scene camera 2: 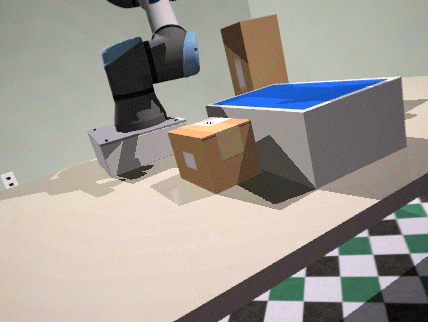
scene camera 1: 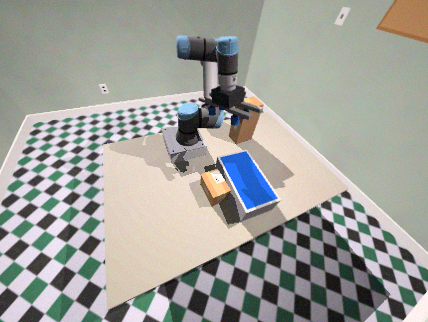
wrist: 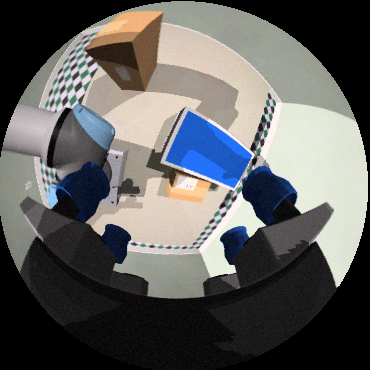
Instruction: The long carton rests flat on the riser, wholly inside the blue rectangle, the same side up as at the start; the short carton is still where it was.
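Pixels of known places: end effector, tool point: [scene camera 1: 228, 115] [wrist: 174, 218]; arm's base, origin of the base link: [scene camera 2: 142, 123] [scene camera 1: 187, 137].
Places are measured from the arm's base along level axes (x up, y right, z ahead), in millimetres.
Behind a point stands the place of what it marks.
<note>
The long carton [scene camera 1: 245, 128] @(x 42, y -369, z 159 mm) [scene camera 2: 262, 56] @(x 95, y -381, z 161 mm) [wrist: 147, 57] @(x 71, y -383, z 161 mm) stands upright on one end on the table, behind the riser [scene camera 1: 264, 209] @(x -29, y -81, z 634 mm) [scene camera 2: 357, 132] @(x -33, y -53, z 627 mm) and apart from it. In scene camera 2 its foot is hidden by the riser. The blue rectangle [scene camera 1: 247, 175] @(x 28, y -113, z 453 mm) [scene camera 2: 300, 95] @(x 28, y -75, z 515 mm) [wrist: 205, 142] @(x 28, y -140, z 395 mm) on the riser's top bears no carton. The short carton [scene camera 1: 214, 186] @(x 11, y 72, z 404 mm) [scene camera 2: 215, 155] @(x -26, y 98, z 456 mm) [wrist: 187, 192] @(x 11, y 64, z 377 mm) sits on the table close beside the riser, its label up. My gripper [scene camera 1: 227, 115] @(x 298, y -82, z 255 mm) [wrist: 176, 217] @(x 298, y -82, z 255 mm) is open, with no carton on its blue cups; it hangs high over the table near the arm's base. Scene camera 2 does not show it.
The arm's base [scene camera 1: 185, 145] @(x 3, y 49, z 60 mm) [scene camera 2: 142, 140] @(x -27, y 57, z 96 mm) [wrist: 116, 175] @(x -7, y 15, z 95 mm) stands on the table [scene camera 1: 150, 220] @(x -92, y 410, z 344 mm) [scene camera 2: 100, 250] @(x -92, y 319, z 424 mm) to the left of the riser. The upright long carton rises high at the back. The arm's forearm and elbow are folded above the base.
</note>
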